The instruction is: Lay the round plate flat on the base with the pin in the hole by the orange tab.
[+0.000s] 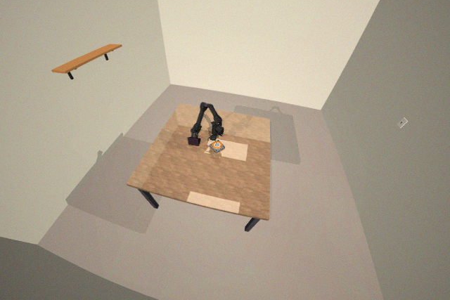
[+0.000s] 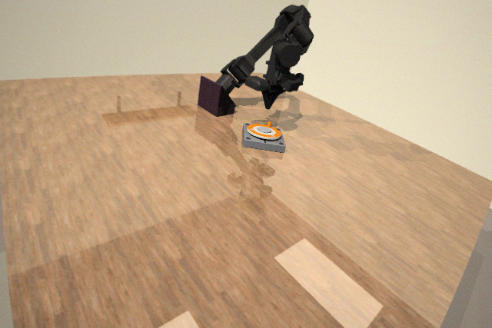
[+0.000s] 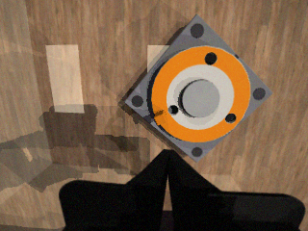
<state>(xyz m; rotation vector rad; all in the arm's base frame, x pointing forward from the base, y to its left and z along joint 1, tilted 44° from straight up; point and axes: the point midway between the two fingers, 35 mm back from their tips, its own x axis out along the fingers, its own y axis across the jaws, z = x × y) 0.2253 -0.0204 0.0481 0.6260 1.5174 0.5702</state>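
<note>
Now: gripper tip 3 cm short of the round plate, 2 cm to the left of it and 5 cm above it. From my gripper tip the other things lie so: square grey base 4 cm ahead, 4 cm to the right, 6 cm below.
</note>
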